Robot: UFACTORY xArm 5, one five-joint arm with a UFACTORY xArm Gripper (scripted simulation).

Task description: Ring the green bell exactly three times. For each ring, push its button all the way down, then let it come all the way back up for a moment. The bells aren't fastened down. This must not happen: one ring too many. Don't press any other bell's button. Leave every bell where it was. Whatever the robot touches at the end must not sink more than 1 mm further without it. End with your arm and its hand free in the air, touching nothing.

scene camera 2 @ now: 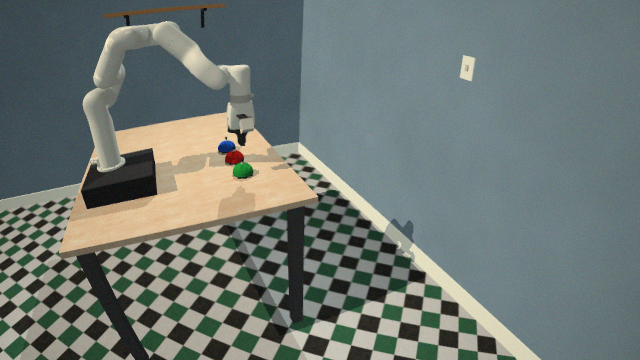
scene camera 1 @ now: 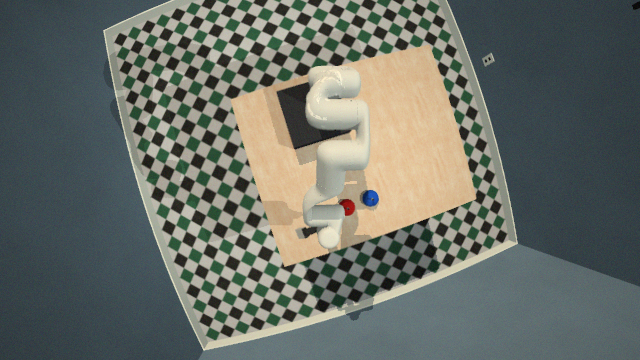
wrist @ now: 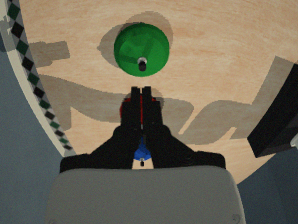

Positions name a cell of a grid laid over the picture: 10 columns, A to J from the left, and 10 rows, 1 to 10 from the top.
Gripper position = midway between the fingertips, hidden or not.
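You'd see my gripper (scene camera 2: D5) (wrist: E5) here, and there's a green bell (wrist: E2) as well.
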